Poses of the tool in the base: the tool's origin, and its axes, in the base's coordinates. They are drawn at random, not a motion.
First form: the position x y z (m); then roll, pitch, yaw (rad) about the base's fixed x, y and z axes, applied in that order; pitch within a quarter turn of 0, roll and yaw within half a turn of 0.
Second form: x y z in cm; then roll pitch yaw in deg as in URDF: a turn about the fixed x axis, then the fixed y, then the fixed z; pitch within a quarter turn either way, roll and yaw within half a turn. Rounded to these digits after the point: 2 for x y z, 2 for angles.
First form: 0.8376 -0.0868 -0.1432 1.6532 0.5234 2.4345
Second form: 83.76 -8.68 -14.32 94.72 29.99 139.49
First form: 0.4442 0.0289 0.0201 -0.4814 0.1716 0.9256
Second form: 44.42 2.89 2.01 -27.58 9.83 53.03
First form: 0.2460 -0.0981 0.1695 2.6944 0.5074 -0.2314
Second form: 24.60 -9.81 16.95 154.38 29.07 -13.26
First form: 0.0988 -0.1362 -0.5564 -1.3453 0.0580 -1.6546
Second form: 9.88 -13.62 -55.64 -77.08 3.32 -94.80
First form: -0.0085 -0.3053 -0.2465 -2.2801 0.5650 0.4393
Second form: -0.85 -30.53 -24.65 -130.64 32.37 25.17
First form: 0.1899 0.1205 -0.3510 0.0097 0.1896 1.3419
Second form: 18.99 12.05 -35.10 0.56 10.86 76.89
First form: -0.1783 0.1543 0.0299 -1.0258 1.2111 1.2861
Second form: -17.83 15.43 2.99 -58.77 69.39 73.69
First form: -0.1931 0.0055 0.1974 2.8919 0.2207 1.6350
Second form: -19.31 0.55 19.74 165.69 12.65 93.68
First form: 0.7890 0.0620 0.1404 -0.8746 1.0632 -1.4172
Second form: 78.90 6.20 14.04 -50.11 60.92 -81.20
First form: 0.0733 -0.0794 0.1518 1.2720 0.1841 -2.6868
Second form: 7.33 -7.94 15.18 72.88 10.55 -153.94
